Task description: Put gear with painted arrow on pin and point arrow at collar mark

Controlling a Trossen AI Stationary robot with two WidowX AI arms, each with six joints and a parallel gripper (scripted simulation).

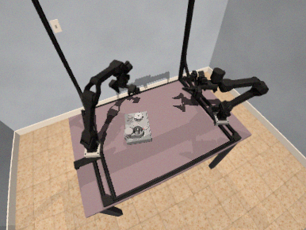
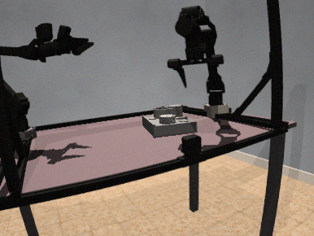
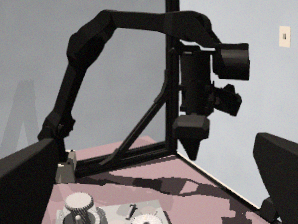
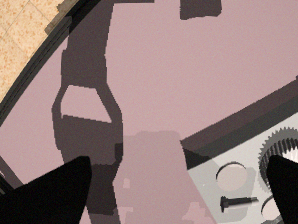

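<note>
Now: the toothed gear 150 mm below my right hand, 130 mm ahead of it and 70 mm to the left of it. From my right hand the other things lie so: dark bolt-like piece: 160 mm below, 140 mm ahead, 10 mm to the right.
</note>
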